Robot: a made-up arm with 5 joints.
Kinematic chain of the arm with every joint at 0, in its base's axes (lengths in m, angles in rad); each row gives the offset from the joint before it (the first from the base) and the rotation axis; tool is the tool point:
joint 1: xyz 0 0 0.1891 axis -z
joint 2: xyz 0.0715 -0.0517 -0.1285 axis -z
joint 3: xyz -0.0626 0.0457 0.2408 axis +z
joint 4: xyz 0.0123 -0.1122 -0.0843 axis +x
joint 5: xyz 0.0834 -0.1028 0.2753 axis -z
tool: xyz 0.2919 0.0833 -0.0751
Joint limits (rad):
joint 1: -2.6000..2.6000
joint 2: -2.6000..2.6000
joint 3: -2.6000..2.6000
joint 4: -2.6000..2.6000
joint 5: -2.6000..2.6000
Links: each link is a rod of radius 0.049 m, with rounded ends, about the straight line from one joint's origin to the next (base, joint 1, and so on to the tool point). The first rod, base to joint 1, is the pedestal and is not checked.
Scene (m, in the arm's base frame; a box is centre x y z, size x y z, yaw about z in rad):
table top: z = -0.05
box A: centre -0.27 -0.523 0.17 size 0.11 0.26 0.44 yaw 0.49
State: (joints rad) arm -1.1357 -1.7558 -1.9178 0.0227 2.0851
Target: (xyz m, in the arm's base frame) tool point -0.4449 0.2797 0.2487
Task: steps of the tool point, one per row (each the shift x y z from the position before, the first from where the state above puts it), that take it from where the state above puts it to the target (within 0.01 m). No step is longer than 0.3 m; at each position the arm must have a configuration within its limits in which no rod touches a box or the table.
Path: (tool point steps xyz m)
1: -0.2093 -0.2039 0.0220
2: -0.2736 -0.0769 0.0216
3: -0.2681 0.0617 0.0209
4: -0.1977 0.1766 0.0197
5: -0.0847 0.2404 0.0180
6: -0.0437 0.1343 -0.0805
7: 0.0095 0.1277 -0.0915
8: 0.0570 0.1055 -0.0897

